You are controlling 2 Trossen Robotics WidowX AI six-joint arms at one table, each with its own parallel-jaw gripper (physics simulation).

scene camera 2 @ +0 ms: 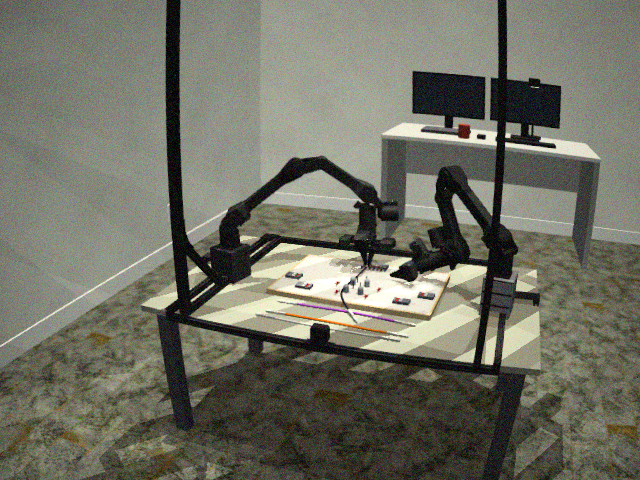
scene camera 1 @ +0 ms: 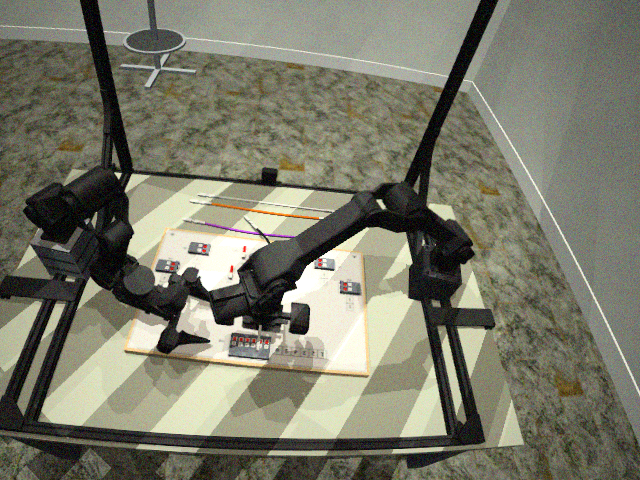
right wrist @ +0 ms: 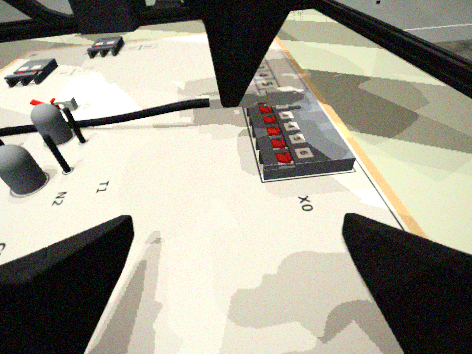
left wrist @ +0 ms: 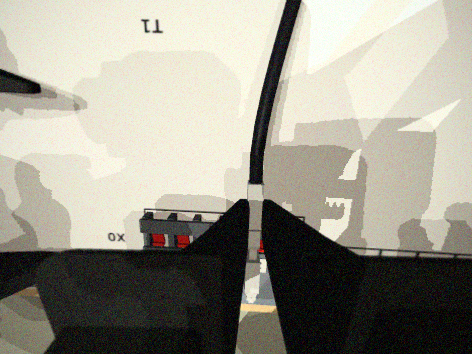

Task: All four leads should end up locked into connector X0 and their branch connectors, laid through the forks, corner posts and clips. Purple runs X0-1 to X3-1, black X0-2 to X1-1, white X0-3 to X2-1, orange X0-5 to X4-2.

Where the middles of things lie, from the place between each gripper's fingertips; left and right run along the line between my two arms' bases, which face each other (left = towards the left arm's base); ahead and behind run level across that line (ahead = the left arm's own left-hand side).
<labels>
Now: left hand 9 cm past the wiring board (scene camera 1: 336, 343), 1 cm to the left of it and 3 cm above it. The rest, counted from my left hand: post N1 (right wrist: 47, 118): 13 cm behind, 1 cm to the left, 1 cm below; black lead (right wrist: 214, 102): 15 cm behind, 2 cm to the right, 1 cm below.
My right hand is 9 cm to the right of the wiring board, 8 cm past it and 2 cm above it. The rest, counted from my right hand: post N1: 12 cm behind, 11 cm to the left; black lead: 14 cm behind, 8 cm to the left, 1 cm below.
</labels>
